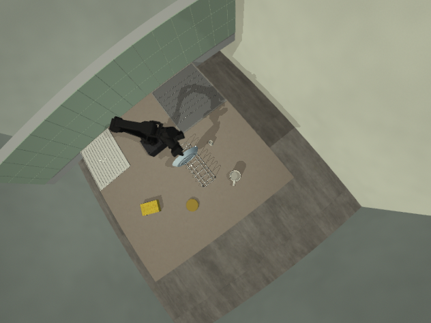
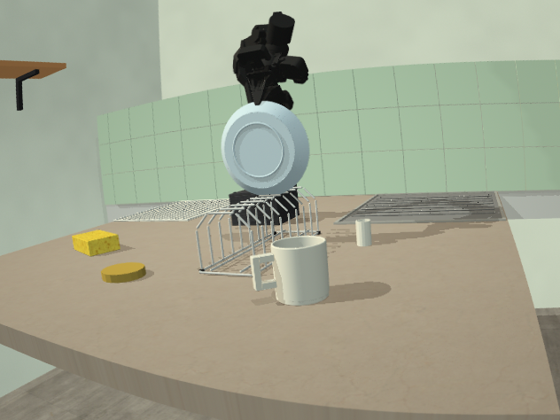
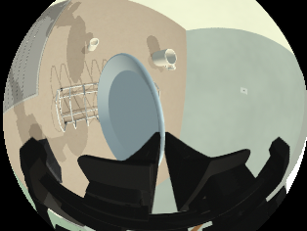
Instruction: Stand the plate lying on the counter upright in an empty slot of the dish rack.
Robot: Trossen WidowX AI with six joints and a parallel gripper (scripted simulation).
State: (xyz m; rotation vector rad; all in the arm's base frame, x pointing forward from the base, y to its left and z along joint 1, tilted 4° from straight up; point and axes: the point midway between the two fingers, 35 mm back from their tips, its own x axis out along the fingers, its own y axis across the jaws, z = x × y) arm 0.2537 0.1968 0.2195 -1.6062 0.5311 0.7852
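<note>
Right now my hand is 12 cm above the pale blue plate and 2 cm short of it. The rest, counted from my hand: cream mug 28 cm below, 26 cm ahead, 22 cm to the left; yellow disc 31 cm below, 30 cm ahead, 15 cm to the right; small white cup 31 cm below, 19 cm to the left, 4 cm behind.
</note>
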